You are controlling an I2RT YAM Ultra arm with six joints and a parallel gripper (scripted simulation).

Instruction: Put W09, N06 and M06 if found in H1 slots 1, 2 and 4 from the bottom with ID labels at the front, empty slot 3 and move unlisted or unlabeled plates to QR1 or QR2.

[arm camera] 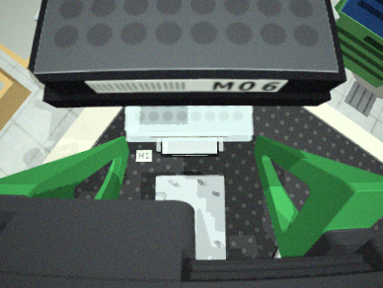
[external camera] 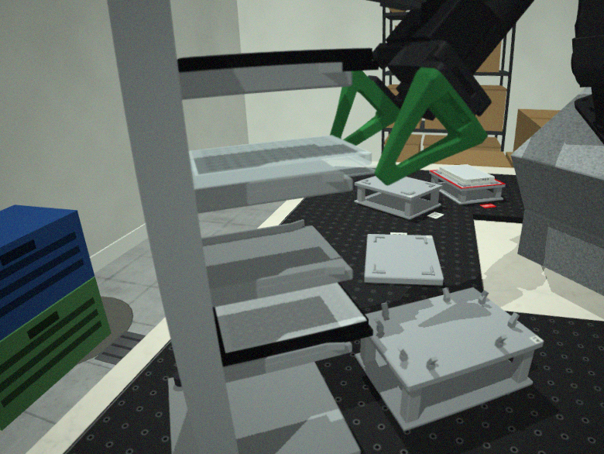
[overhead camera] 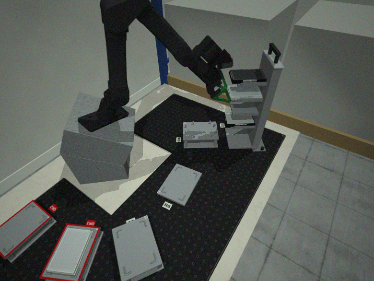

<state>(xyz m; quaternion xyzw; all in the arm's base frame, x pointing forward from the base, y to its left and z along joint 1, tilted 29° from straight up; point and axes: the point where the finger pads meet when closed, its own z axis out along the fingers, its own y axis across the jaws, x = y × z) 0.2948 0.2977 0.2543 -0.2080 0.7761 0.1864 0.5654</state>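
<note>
Right now the clear plate is 60 mm ahead of my hand, 40 mm to the left of it and 10 mm above it. From my hand the other things lie so: plate hotel H1: 120 mm ahead, 90 mm to the left, 60 mm below; then H1 tag: 260 mm below, 90 mm to the left, 40 mm behind; then regrip nest RG: 200 mm below, 90 mm behind, 60 mm to the right.
</note>
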